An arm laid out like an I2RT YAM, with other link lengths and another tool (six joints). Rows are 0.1 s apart.
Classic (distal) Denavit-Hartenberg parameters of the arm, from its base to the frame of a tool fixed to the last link. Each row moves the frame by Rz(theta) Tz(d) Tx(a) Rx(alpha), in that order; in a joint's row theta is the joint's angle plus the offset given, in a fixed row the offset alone. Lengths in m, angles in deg.
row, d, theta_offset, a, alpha
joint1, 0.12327, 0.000, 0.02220, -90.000
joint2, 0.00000, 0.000, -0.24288, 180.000
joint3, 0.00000, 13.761, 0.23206, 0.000
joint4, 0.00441, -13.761, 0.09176, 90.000
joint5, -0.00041, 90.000, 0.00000, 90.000
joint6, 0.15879, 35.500, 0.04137, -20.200
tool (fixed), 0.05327, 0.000, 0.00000, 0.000
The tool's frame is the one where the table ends.
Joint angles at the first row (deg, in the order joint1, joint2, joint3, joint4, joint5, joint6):
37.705, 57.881, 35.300, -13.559, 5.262, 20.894
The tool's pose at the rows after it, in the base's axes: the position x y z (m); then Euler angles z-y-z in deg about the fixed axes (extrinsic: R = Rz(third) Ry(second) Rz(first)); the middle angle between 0 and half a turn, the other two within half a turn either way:
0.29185 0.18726 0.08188 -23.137 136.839 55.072
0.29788 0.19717 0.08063 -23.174 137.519 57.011
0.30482 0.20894 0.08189 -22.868 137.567 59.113
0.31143 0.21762 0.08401 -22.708 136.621 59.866
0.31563 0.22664 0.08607 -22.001 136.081 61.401
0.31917 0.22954 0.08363 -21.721 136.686 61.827
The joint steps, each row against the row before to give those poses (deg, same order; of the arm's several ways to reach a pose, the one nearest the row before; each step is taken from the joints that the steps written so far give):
-0.002, 2.511, 1.516, 0.711, -0.567, -1.647
0.003, 3.592, 2.036, 1.013, -1.432, -1.367
-0.001, 3.461, 2.368, 1.020, -1.605, -0.989
0.000, 2.077, 1.029, 1.885, -0.781, -0.017
0.045, 1.983, 1.532, 0.759, -1.179, -0.042
-0.055, 1.857, 1.237, -0.012, -0.184, -0.220

